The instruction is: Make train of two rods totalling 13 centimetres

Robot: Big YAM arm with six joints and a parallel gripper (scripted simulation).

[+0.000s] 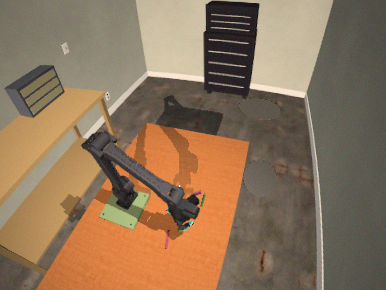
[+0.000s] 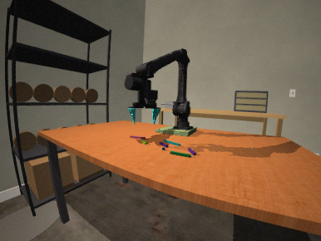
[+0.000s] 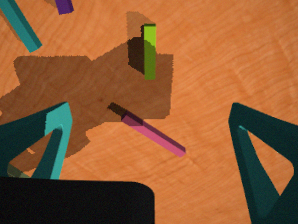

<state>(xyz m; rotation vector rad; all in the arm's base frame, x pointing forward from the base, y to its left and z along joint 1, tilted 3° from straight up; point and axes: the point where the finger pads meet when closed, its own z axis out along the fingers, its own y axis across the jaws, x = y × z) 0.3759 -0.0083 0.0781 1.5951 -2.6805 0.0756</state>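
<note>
My hand is 210 mm to the right of the green rod, 100 mm above it and 20 mm short of it. Round my hand: tiny blue rod: 130 mm to the left, 100 mm below, 20 mm ahead; lime rod: 100 mm below; pink rod: 100 mm below, 90 mm to the right, 40 mm behind.
</note>
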